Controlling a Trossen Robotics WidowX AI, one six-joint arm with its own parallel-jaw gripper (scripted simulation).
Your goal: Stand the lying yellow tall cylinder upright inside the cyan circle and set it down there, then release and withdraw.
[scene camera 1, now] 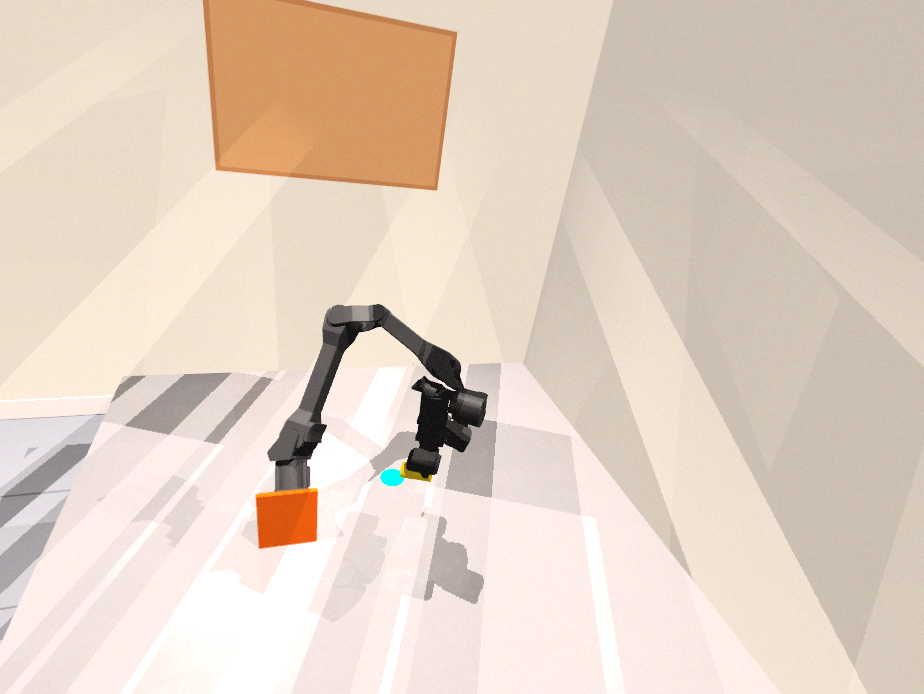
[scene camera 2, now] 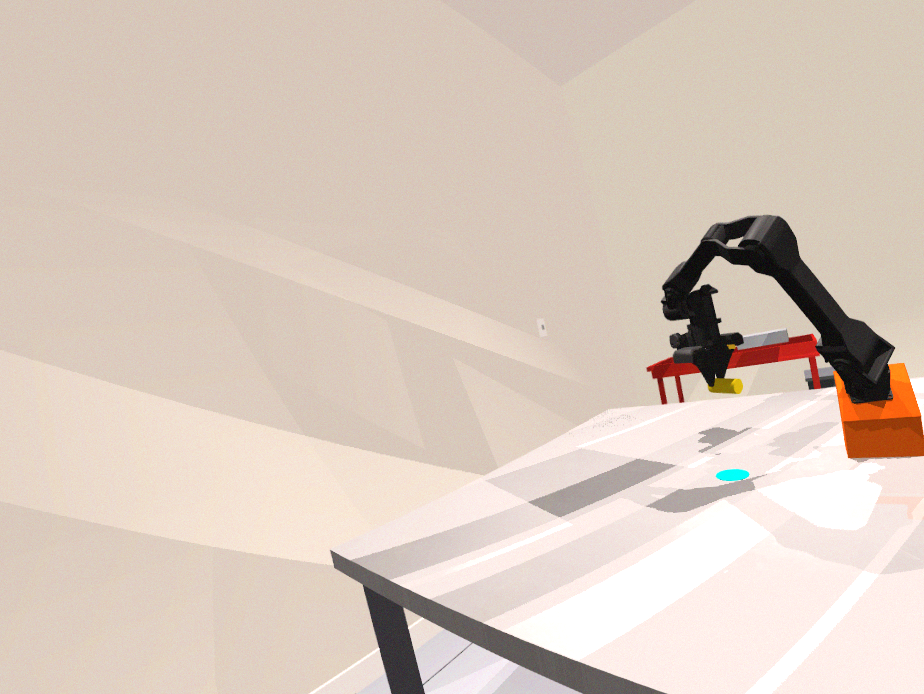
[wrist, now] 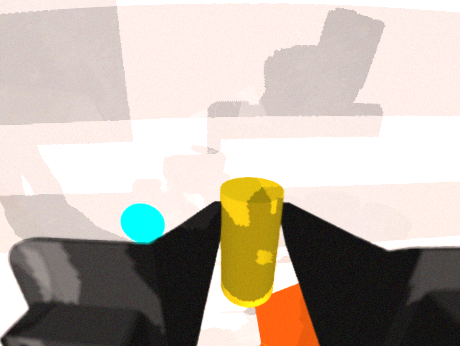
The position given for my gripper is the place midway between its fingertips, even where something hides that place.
My gripper point(scene camera 2: 716, 384) carries a yellow cylinder point(wrist: 252, 207).
